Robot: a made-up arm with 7 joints.
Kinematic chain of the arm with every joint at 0, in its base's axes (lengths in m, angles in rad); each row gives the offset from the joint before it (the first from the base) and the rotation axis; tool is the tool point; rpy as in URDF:
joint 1: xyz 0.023 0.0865 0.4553 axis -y
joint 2: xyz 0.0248 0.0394 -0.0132 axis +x
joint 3: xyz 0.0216 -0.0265 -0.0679 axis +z
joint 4: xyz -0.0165 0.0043 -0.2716 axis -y
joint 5: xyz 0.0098 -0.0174 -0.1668 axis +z
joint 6: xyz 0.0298 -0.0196 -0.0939 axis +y
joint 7: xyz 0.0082 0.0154 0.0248 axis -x
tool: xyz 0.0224 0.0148 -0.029 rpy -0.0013 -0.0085 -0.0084
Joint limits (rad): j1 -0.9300..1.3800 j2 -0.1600..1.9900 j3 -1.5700..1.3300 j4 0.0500..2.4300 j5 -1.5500..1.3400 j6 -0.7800..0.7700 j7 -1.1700..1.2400
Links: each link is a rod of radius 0.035 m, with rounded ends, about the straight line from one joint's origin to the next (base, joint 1, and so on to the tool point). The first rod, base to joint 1, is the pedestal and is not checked.
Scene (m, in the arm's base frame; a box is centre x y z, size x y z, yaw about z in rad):
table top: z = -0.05
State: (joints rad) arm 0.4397 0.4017 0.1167 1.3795 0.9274 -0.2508 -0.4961
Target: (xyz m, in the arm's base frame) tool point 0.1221 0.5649 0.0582
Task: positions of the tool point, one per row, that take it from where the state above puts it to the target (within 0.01 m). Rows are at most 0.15 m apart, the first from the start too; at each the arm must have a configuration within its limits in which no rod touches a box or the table.
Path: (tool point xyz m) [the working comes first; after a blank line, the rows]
Joints at the target: -0.0895 0.7966 0.1796 0.3830 1.1295 0.0825 -0.3201
Straight joint move there: clear.

1: 0.3789 0.3734 0.1895
2: 0.3174 0.4404 0.1175
3: 0.2284 0.5060 0.0709
4: 0.1221 0.5649 0.0582

